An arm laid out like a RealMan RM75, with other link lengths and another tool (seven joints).
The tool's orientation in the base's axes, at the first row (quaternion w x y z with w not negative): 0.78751, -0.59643, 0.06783, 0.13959
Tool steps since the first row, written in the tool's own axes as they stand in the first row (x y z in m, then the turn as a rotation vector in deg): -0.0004, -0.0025, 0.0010, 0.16, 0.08, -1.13; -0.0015, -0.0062, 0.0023, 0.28, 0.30, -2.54; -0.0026, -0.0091, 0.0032, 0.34, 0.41, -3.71; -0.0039, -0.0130, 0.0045, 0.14, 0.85, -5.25; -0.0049, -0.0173, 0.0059, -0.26, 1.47, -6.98; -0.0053, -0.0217, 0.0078, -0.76, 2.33, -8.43
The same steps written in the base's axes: 0.0003, 0.0003, 0.0027, 0.20, -1.04, -0.43; 0.0003, 0.0004, 0.0068, 0.33, -2.32, -1.06; 0.0001, 0.0004, 0.0100, 0.42, -3.41, -1.51; -0.0001, 0.0005, 0.0143, 0.19, -4.80, -2.29; 0.0002, 0.0007, 0.0189, -0.27, -6.36, -3.23; 0.0010, 0.0013, 0.0236, -0.92, -7.60, -4.29
